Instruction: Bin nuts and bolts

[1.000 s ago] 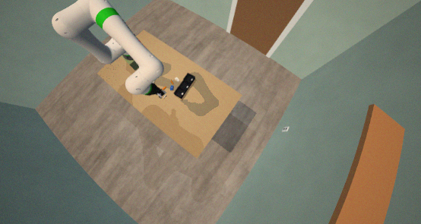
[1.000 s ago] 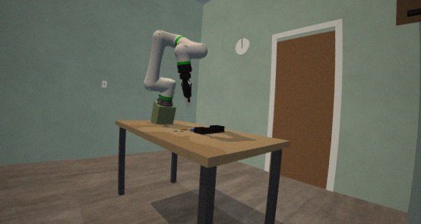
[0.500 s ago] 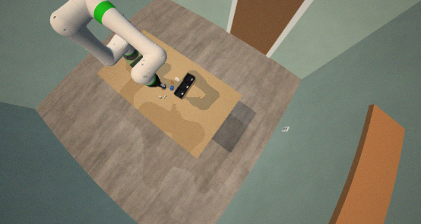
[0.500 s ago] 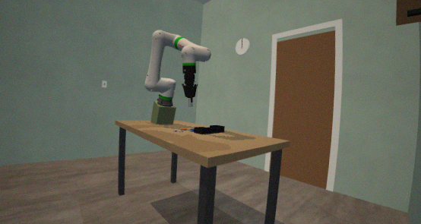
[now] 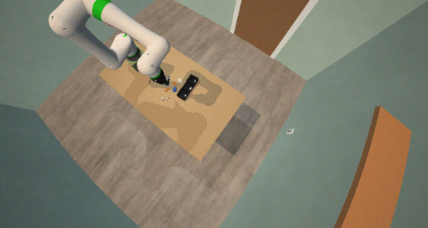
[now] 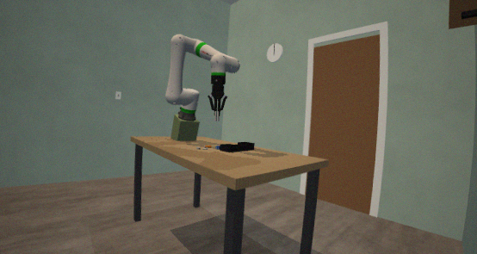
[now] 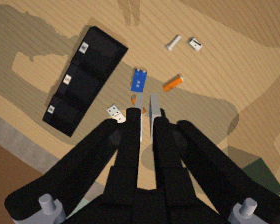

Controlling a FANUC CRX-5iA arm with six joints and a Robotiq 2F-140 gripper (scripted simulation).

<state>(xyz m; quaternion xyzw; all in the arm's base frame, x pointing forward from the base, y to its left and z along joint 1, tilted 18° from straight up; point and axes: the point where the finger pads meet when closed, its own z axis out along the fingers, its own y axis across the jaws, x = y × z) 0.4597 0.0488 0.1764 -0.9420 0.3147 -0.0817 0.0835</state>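
The long black bin is 5 cm ahead of my hand, 15 cm to the left of it and 20 cm below it. Also, from my hand: grey bolt (7 cm to the right, 21 cm below); white piece (6 cm behind, 13 cm to the left, 21 cm below); blue piece (2 cm behind, 3 cm to the left, 21 cm below).
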